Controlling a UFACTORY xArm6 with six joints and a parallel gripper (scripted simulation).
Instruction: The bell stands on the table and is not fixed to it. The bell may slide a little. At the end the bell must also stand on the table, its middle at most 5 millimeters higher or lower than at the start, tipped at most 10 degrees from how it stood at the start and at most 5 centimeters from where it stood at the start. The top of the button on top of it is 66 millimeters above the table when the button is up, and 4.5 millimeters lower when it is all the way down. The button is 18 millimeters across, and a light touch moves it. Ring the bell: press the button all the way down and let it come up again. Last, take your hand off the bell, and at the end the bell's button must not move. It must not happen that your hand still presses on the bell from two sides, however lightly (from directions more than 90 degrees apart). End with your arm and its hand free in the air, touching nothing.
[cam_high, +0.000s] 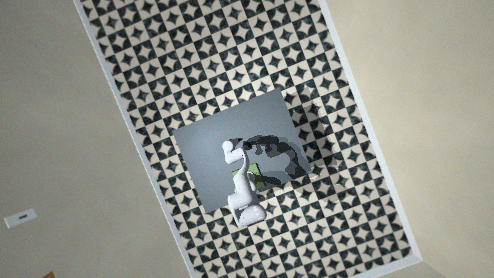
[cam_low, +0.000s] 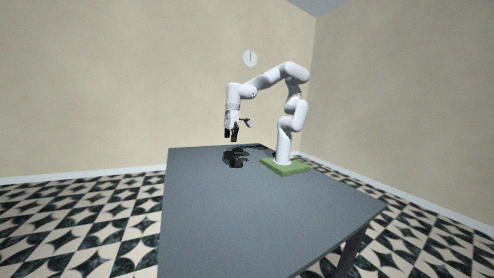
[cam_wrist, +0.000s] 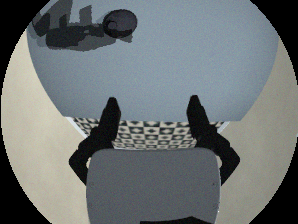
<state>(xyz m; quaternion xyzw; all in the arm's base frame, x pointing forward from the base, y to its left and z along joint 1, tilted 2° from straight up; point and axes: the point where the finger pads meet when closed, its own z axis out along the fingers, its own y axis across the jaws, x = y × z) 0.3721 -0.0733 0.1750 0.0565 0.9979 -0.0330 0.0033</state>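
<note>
Now: the bell 170 mm below my hand, 100 mm behind it and 70 mm to the right of it.
</note>
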